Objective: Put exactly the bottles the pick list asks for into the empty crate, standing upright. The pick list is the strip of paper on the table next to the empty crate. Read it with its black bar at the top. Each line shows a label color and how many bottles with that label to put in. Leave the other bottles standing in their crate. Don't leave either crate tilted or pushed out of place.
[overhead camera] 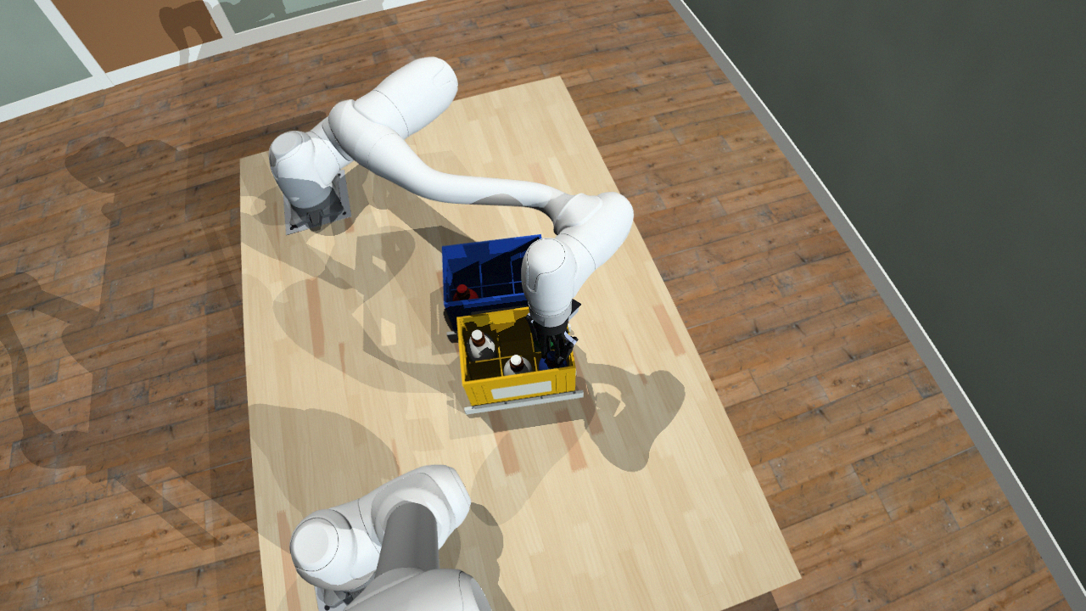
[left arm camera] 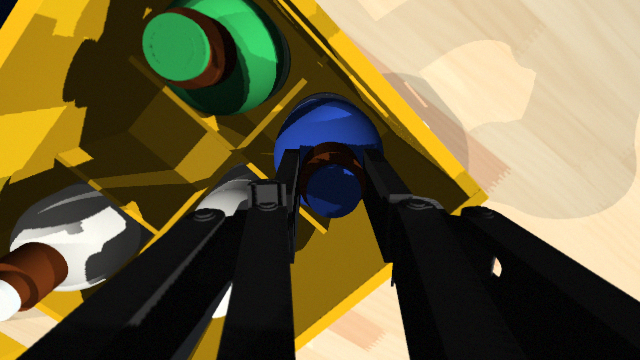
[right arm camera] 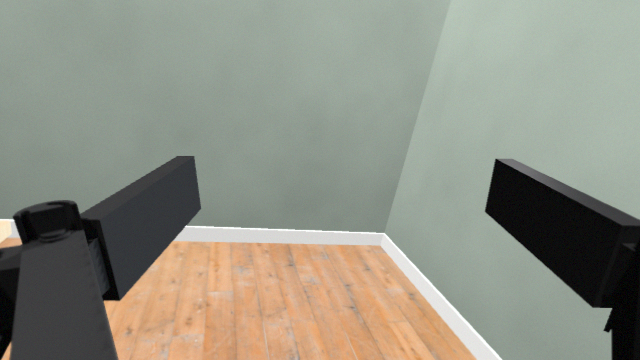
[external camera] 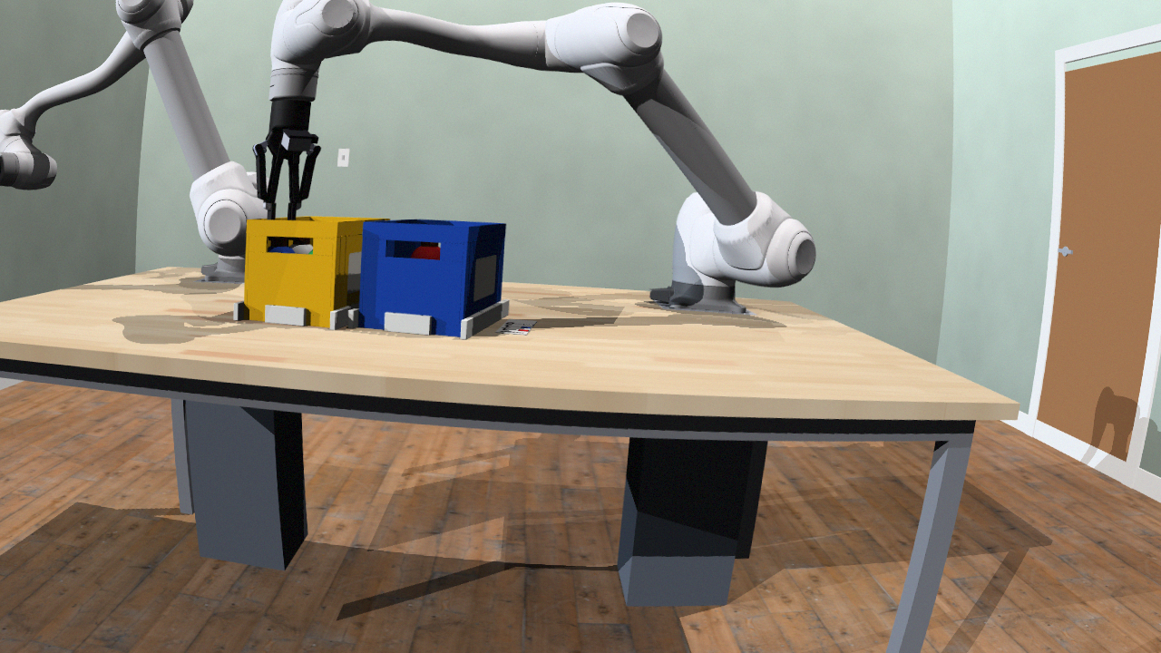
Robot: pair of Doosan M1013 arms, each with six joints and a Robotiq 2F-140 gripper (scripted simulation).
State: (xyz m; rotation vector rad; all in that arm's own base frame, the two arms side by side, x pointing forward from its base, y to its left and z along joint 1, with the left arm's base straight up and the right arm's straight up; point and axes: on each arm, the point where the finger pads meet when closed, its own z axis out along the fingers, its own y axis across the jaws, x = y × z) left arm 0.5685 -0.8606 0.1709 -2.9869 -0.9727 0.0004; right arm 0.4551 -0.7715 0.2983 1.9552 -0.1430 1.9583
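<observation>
Now: left hand 8 cm above the blue bottle. Also, from my left hand: green bottle (1 cm ahead, 9 cm to the left, 8 cm below); yellow crate (8 cm behind, 5 cm to the left, 9 cm below); blue crate (8 cm behind, 28 cm to the left, 9 cm below).
</observation>
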